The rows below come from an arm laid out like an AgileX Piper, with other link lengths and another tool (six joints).
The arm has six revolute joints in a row. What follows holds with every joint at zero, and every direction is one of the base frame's.
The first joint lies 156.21 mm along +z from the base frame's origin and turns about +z.
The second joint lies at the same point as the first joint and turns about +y.
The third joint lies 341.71 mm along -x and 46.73 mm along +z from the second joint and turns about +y.
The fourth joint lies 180.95 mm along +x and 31.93 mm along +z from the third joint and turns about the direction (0.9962, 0, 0.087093).
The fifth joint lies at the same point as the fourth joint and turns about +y.
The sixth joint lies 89.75 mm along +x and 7.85 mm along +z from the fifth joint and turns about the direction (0.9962, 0, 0.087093).
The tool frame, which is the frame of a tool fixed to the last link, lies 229.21 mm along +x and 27 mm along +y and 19.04 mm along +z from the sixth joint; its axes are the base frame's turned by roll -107.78, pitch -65.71 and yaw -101.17 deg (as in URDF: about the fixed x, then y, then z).
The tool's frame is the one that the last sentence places.
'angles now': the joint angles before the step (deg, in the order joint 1, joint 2, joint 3, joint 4, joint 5, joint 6). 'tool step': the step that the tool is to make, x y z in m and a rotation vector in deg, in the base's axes. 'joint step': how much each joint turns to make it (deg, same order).
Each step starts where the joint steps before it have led.
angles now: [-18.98 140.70 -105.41 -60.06 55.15 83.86]
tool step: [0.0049 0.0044 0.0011 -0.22 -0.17 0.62]
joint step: [0.63 0.01 -0.04 -0.27 -0.02 0.26]
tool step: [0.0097 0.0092 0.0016 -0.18 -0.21 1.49]
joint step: [1.14 -0.07 -0.05 -0.27 -0.29 -0.01]
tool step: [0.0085 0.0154 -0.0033 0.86 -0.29 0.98]
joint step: [1.47 0.01 -0.02 1.03 -0.04 0.01]
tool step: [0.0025 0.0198 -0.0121 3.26 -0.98 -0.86]
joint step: [1.04 0.00 0.03 3.85 -0.12 0.07]
